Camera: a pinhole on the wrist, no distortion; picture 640 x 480 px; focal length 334.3 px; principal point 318.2 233.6 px. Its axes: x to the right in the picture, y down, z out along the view. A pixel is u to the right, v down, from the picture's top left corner.
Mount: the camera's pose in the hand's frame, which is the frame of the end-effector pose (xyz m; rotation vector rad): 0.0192 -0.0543 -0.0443 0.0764 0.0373 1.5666
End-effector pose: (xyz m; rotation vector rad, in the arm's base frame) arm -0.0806 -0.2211 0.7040 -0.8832 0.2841 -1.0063
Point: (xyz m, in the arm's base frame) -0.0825 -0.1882 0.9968
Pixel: 111.6 251.5
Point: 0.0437 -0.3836 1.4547
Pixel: 34.6 62.7
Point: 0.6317 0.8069 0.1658
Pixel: outside the picture
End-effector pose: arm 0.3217 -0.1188 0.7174 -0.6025 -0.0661 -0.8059
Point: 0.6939 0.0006 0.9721
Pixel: 544.3 58.5
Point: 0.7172 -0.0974 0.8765
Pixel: outside the picture
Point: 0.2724 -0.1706 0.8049
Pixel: 125.4 237.9
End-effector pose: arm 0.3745 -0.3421 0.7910 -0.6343 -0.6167 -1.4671
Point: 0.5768 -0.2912 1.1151
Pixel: 596.1 65.2
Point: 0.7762 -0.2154 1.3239
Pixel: 618.0 76.3
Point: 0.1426 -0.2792 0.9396
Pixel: 24.3 188.3
